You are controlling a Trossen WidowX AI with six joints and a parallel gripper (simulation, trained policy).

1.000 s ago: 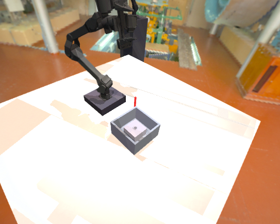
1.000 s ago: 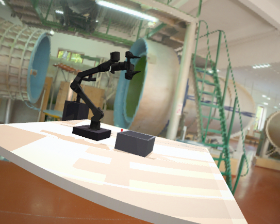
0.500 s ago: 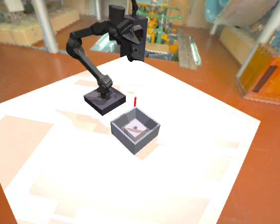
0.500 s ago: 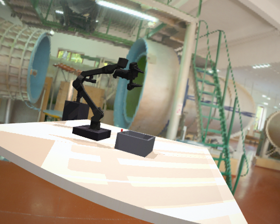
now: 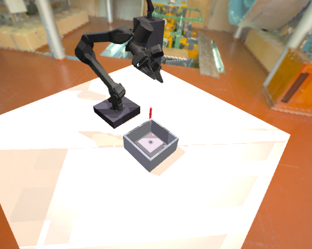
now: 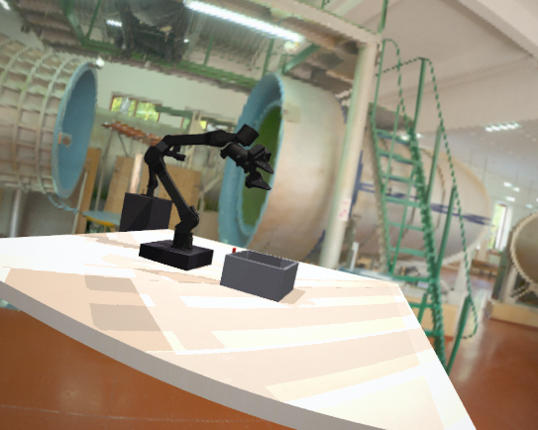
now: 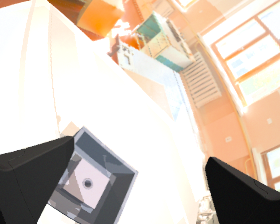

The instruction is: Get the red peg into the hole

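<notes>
Right now the red peg is 31 cm below my gripper tip, 12 cm behind it and 9 cm to the left of it. Round my gripper tip: grey box (32 cm below, 7 cm to the right, 5 cm ahead).
</notes>
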